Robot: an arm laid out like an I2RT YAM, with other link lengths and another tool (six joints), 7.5 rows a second.
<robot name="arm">
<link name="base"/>
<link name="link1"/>
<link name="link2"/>
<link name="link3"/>
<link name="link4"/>
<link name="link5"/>
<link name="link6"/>
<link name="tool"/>
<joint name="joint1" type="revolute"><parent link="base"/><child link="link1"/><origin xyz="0 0 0.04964" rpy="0 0 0"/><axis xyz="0 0 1"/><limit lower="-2.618" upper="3.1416"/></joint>
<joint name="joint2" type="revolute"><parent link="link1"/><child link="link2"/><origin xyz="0.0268 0.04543 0.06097" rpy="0 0 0"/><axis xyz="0 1 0"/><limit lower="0" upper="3.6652"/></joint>
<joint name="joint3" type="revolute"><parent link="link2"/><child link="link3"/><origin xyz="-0.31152 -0.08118 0" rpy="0 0 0"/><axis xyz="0 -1 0"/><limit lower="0" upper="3.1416"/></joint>
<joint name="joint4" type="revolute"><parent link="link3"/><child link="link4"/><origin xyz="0.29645 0.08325 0.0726" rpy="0 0 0"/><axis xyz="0 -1 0"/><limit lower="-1.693" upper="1.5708"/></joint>
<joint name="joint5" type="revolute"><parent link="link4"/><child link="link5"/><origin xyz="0.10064 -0.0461 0.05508" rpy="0 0 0"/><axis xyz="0 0 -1"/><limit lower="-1.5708" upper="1.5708"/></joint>
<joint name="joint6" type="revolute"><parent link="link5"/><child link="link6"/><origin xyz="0.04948 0 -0.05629" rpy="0 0 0"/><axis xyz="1 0 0"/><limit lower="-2.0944" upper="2.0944"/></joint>
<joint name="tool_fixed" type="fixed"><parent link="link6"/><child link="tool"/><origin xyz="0.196 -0.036 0" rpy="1.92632 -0.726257 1.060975"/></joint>
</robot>
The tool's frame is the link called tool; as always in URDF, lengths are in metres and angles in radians.
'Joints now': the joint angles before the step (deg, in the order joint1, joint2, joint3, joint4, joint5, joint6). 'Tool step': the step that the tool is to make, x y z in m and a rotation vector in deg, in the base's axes. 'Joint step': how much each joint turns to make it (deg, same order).
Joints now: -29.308 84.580 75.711 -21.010 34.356 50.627
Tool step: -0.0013 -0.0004 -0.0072 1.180 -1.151 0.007
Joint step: -0.645 -0.343 -0.980 0.351 -1.362 1.267
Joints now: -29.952 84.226 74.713 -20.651 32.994 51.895
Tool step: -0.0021 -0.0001 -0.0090 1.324 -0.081 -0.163
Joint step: -0.486 0.148 -0.353 -0.640 -0.883 1.013
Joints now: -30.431 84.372 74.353 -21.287 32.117 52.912
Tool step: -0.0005 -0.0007 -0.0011 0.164 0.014 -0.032
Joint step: -0.159 0.057 -0.007 -0.062 -0.178 0.057
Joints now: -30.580 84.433 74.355 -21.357 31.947 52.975
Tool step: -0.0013 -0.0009 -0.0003 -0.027 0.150 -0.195
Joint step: -0.103 0.033 0.008 -0.067 0.130 -0.044
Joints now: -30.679 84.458 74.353 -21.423 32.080 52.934
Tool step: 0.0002 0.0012 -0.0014 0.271 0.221 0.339
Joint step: -0.005 -0.057 -0.013 -0.323 -0.356 -0.092
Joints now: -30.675 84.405 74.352 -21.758 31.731 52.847
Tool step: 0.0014 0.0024 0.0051 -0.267 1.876 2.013
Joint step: 0.008 -0.209 1.010 -1.445 -1.074 -2.417
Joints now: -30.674 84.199 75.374 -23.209 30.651 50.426
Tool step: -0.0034 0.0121 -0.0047 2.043 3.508 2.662
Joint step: 0.249 -0.314 1.763 -5.364 -1.995 -1.562
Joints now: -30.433 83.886 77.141 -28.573 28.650 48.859
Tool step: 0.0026 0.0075 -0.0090 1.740 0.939 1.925
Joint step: 0.022 -0.041 -0.031 -1.548 -2.142 -0.330
